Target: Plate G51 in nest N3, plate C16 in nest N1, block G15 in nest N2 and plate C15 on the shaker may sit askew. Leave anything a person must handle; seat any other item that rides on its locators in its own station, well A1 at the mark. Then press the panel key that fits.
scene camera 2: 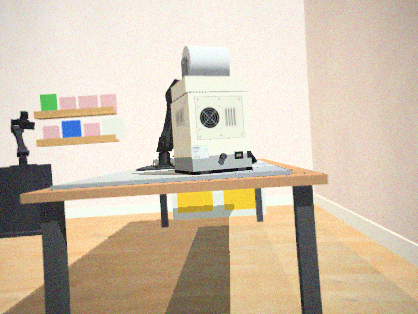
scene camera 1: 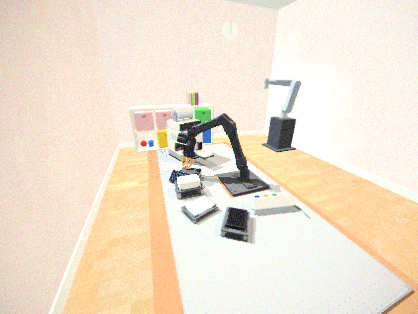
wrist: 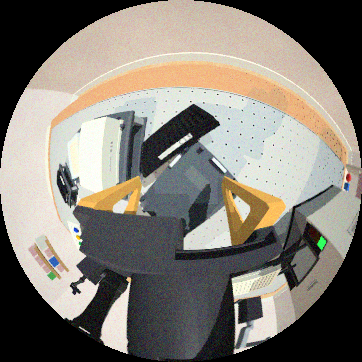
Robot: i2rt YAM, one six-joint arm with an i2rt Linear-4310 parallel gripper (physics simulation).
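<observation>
My gripper (scene camera 1: 187,166) (wrist: 181,180) is open and empty, its orange fingers above a dark grey nest (wrist: 167,192). A black plate (scene camera 1: 176,176) (wrist: 182,135) is tipped up steeply at this nest's edge, its side with a white label strip showing; its code is not readable. Beside it, a white block (scene camera 1: 189,181) (wrist: 100,150) sits on another dark nest (scene camera 1: 189,193). Nearer scene camera 1, a white plate (scene camera 1: 200,205) lies on a low grey station. A second black plate (scene camera 1: 237,218) lies on a grey station. The key panel (scene camera 1: 274,201) has blue, yellow and green keys.
A cream machine (scene camera 1: 175,137) (scene camera 2: 220,117) with a white roll (scene camera 2: 207,61) on top stands at the table's far end; its green-lit screen (wrist: 321,243) is right of my gripper in the wrist view. The arm's base plate (scene camera 1: 242,183) is behind the nests.
</observation>
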